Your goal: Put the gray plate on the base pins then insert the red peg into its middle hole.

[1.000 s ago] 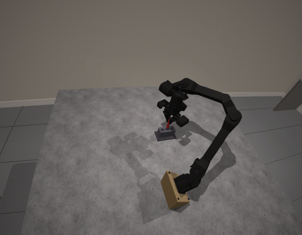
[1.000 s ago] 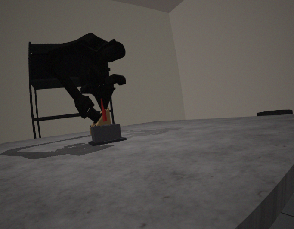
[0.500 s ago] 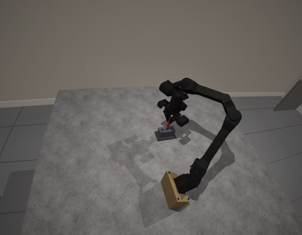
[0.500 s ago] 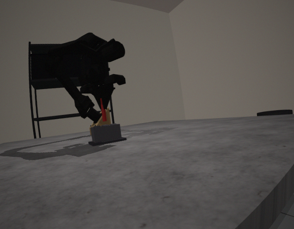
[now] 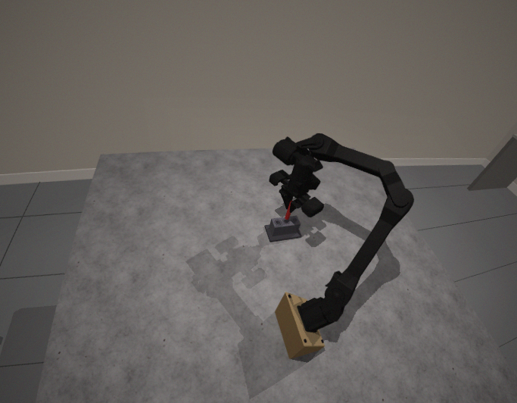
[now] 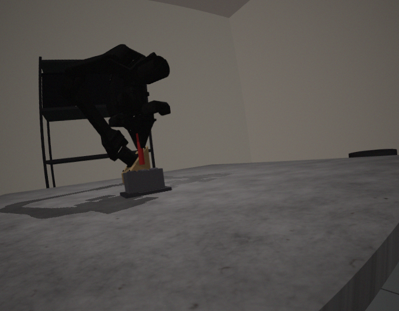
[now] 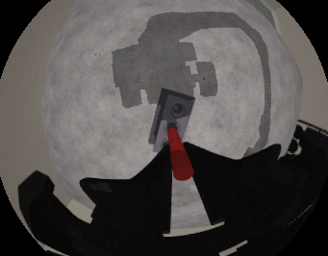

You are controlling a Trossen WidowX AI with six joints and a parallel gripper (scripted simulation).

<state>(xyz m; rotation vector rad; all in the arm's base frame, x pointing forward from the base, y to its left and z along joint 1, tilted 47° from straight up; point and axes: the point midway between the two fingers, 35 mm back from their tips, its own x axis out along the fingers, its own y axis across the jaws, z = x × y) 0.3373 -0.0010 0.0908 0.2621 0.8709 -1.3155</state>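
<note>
My gripper tip is right at the red peg. From my gripper tip the other things lie so: dark base 11 cm below; gray plate 7 cm below.
</note>
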